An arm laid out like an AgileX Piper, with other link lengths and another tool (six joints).
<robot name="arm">
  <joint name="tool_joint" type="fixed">
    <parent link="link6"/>
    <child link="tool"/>
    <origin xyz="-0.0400 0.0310 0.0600" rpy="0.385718 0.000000 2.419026"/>
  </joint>
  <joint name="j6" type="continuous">
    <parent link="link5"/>
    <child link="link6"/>
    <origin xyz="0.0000 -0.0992 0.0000" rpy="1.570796 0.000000 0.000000"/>
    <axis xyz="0 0 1"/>
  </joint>
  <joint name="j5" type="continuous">
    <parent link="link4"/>
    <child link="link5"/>
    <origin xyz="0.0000 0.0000 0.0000" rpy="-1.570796 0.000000 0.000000"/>
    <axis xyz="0 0 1"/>
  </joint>
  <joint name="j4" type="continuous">
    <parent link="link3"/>
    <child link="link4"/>
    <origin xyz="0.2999 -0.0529 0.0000" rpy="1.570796 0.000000 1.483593"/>
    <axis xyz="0 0 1"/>
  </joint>
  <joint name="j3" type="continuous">
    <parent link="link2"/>
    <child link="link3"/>
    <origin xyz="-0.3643 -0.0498 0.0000" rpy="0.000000 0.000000 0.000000"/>
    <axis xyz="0 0 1"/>
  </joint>
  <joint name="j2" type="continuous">
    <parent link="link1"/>
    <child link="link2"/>
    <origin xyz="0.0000 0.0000 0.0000" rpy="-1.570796 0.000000 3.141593"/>
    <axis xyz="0 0 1"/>
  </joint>
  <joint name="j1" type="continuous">
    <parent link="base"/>
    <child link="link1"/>
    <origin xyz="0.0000 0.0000 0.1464" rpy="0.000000 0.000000 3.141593"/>
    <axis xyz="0 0 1"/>
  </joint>
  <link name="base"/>
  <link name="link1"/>
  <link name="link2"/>
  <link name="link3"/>
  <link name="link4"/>
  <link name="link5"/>
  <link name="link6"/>
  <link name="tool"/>
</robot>
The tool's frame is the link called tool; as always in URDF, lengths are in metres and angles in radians. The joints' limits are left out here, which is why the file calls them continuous.
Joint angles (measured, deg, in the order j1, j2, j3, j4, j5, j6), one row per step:
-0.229, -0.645, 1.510, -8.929, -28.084, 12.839
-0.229, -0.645, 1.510, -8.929, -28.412, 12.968
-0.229, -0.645, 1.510, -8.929, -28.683, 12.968
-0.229, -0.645, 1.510, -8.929, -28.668, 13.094
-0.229, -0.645, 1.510, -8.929, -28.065, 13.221
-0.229, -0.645, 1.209, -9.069, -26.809, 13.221
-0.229, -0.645, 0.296, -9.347, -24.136, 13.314
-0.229, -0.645, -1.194, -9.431, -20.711, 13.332
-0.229, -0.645, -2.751, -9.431, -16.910, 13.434
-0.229, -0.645, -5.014, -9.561, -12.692, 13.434
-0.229, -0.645, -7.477, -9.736, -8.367, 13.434
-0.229, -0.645, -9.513, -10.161, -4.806, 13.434
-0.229, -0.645, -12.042, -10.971, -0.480, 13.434
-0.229, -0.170, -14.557, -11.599, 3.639, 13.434
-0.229, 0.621, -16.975, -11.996, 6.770, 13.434
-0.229, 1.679, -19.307, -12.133, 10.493, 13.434
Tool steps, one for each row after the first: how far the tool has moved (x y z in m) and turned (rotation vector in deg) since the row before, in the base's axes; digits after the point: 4 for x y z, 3 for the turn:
-0.0007, 0.0000, 0.0007, 0.104, -0.315, 0.119
-0.0006, 0.0001, 0.0005, -0.004, -0.268, 0.042
0.0000, -0.0001, 0.0000, 0.106, 0.024, 0.065
0.0013, -0.0003, -0.0011, 0.116, 0.605, -0.026
0.0018, -0.0002, -0.0003, -0.121, 0.940, -0.206
0.0029, -0.0005, 0.0012, -0.153, 1.733, -0.403
0.0025, -0.0011, 0.0039, -0.001, 1.890, -0.556
0.0027, -0.0016, 0.0035, 0.183, 2.197, -0.572
0.0008, -0.0015, 0.0074, -0.005, 1.897, -0.708
-0.0003, -0.0017, 0.0084, -0.015, 1.801, -0.745
-0.0007, -0.0012, 0.0066, -0.256, 1.473, -0.700
-0.0017, -0.0015, 0.0081, -0.545, 1.726, -0.990
-0.0005, -0.0019, 0.0079, -0.328, 2.001, -0.965
-0.0006, -0.0016, 0.0092, -0.141, 1.438, -0.739
0.0015, -0.0022, 0.0068, 0.174, 2.366, -0.773

